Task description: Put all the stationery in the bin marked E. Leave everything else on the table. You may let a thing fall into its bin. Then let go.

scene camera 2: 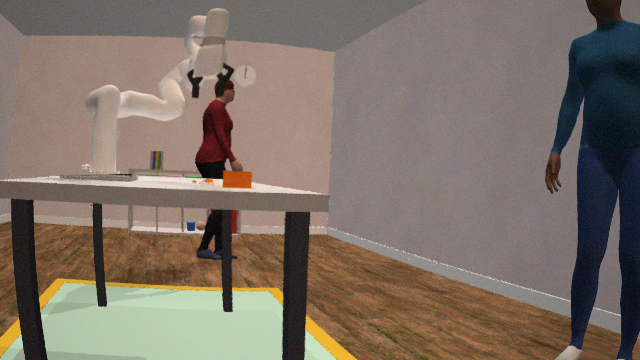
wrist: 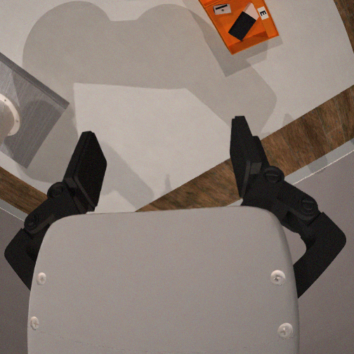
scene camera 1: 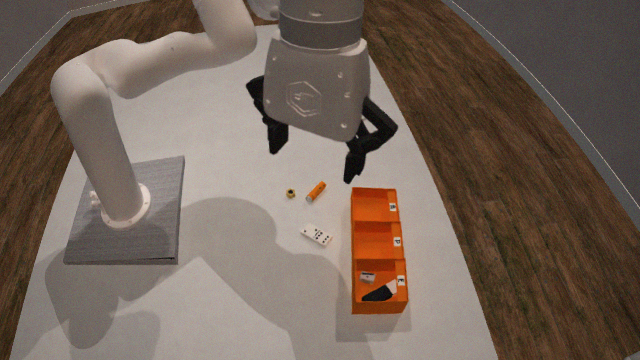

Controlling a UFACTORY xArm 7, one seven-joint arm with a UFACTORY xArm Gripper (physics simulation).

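The orange bin marked E is the end compartment of a three-part orange box. In it lie a small grey-white sharpener and a black eraser with a pale end, apart from each other. An orange cylinder, a small brass nut and a white domino lie on the table left of the box in scene camera 1. My gripper is wide open and empty, high above the table.
The box's middle compartment is marked P; the far one has a label too blurred to read. Both look empty. The grey base plate lies under the arm's foot. Two people stand beyond the table.
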